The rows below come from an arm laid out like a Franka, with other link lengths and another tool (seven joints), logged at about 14 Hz.
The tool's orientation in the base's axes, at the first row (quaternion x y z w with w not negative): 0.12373 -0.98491 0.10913 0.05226
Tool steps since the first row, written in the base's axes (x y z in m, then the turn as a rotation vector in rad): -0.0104 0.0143 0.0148 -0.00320 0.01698 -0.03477; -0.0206 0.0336 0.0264 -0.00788 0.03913 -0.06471; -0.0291 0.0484 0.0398 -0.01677 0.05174 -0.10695; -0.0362 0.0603 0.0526 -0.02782 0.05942 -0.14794; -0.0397 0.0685 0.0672 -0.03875 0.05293 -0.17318; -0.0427 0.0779 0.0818 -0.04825 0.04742 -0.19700; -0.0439 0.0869 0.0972 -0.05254 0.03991 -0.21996; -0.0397 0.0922 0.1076 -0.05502 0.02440 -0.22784; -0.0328 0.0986 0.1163 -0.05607 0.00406 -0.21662; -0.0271 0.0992 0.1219 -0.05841 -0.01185 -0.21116; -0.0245 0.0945 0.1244 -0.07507 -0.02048 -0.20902
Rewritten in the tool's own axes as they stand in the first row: 0.0086 0.0132 -0.0168 -0.00538 0.02390 0.03013; 0.0155 0.0317 -0.0317 -0.00990 0.05208 0.05450; 0.0220 0.0451 -0.0475 -0.00975 0.07481 0.09330; 0.0277 0.0556 -0.0621 -0.00621 0.09317 0.13218; 0.0311 0.0613 -0.0778 0.00255 0.09492 0.15899; 0.0337 0.0680 -0.0939 0.00989 0.09695 0.18409; 0.0348 0.0737 -0.1108 0.01279 0.09558 0.20841; 0.0308 0.0756 -0.1224 0.01776 0.08314 0.21979; 0.0238 0.0781 -0.1329 0.02495 0.06191 0.21361; 0.0189 0.0761 -0.1389 0.03162 0.04636 0.21211; 0.0178 0.0705 -0.1404 0.04996 0.04202 0.21327
